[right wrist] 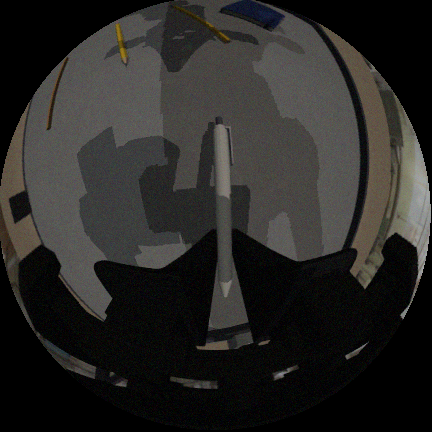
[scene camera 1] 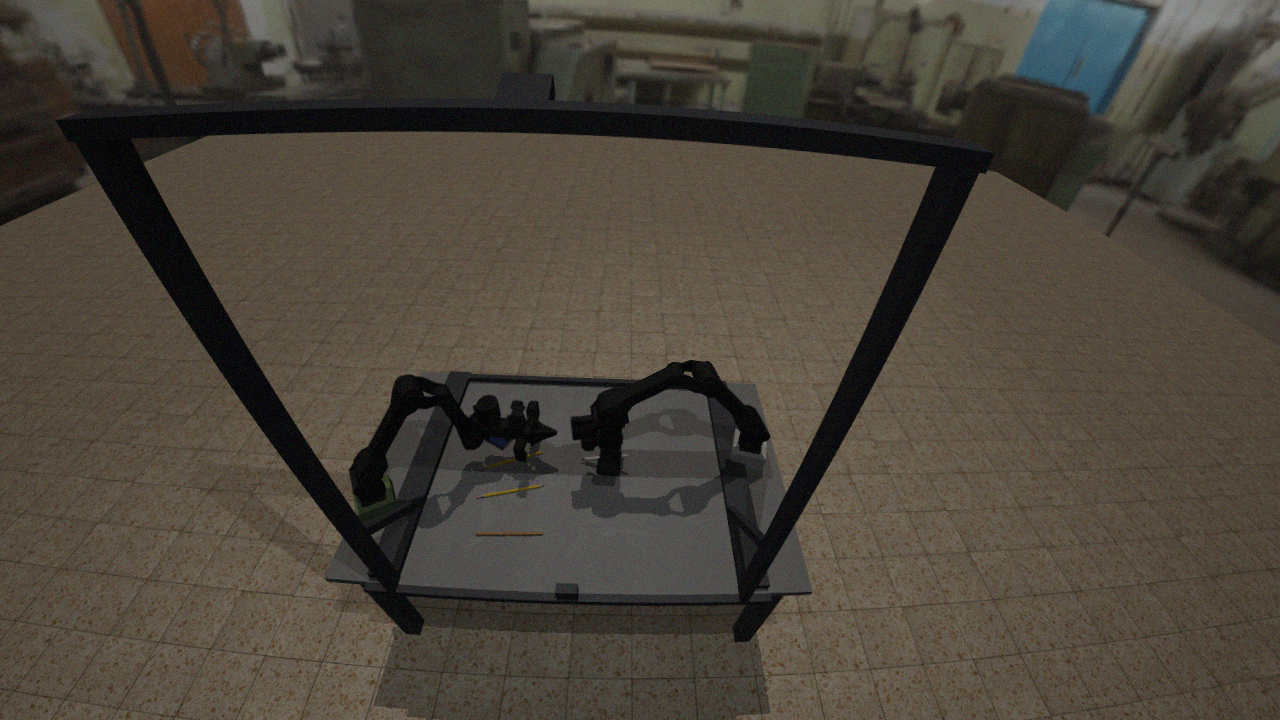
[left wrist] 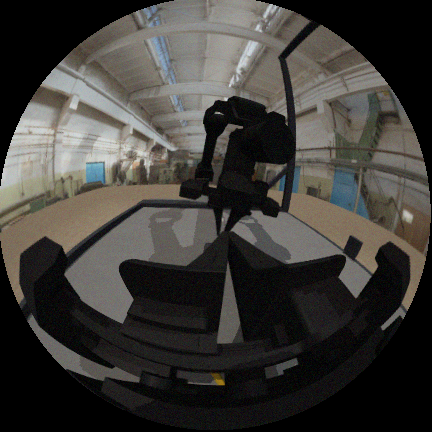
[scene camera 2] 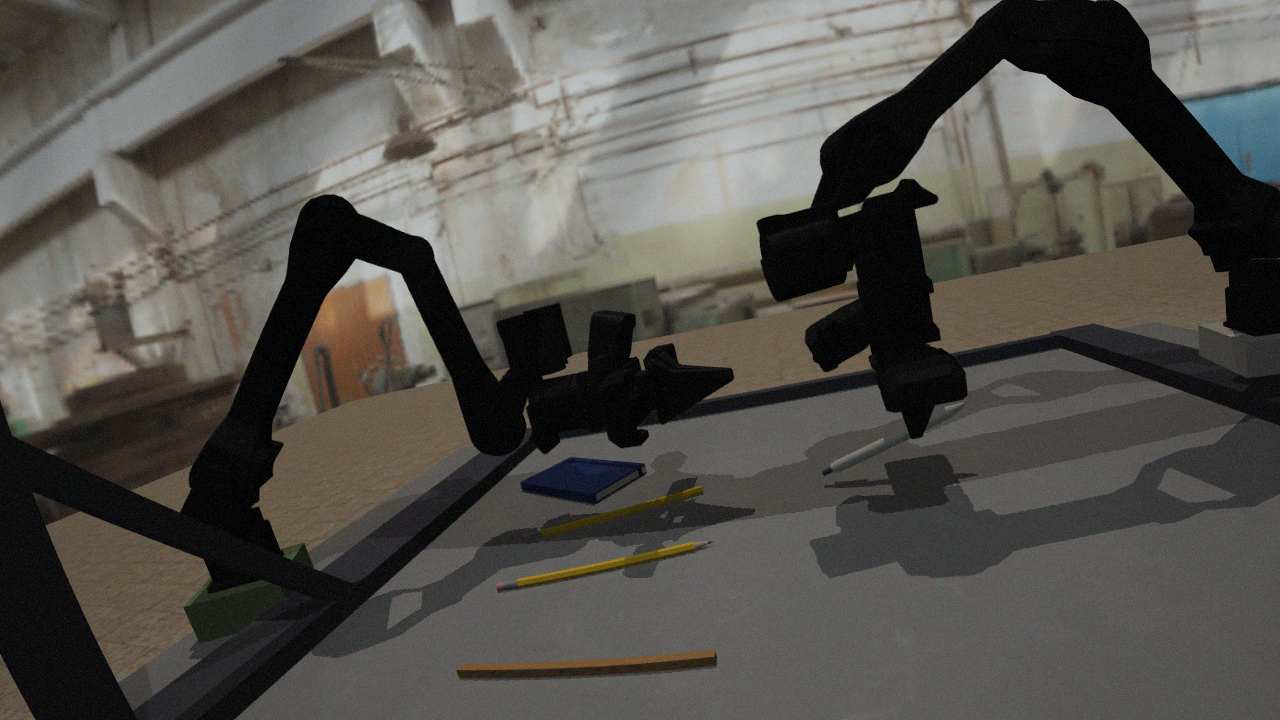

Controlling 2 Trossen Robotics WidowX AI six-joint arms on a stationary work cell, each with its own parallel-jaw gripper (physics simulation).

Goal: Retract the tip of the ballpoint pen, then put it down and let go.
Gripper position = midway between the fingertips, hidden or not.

The left gripper (scene camera 2: 732,374) is shut and holds nothing. Also in view: a blue notebook (scene camera 2: 587,480). The table carries an orange pencil (scene camera 2: 705,658). Further things: the right gripper (scene camera 2: 915,434).
The left gripper also shows in scene camera 1 (scene camera 1: 557,432) and in the left wrist view (left wrist: 226,236). The right gripper also shows in the right wrist view (right wrist: 223,234), in scene camera 1 (scene camera 1: 612,457) and in the left wrist view (left wrist: 220,235). The left wrist view misses the orange pencil, which is hidden by the left gripper. The left wrist view does not show the blue notebook: it is out of frame.
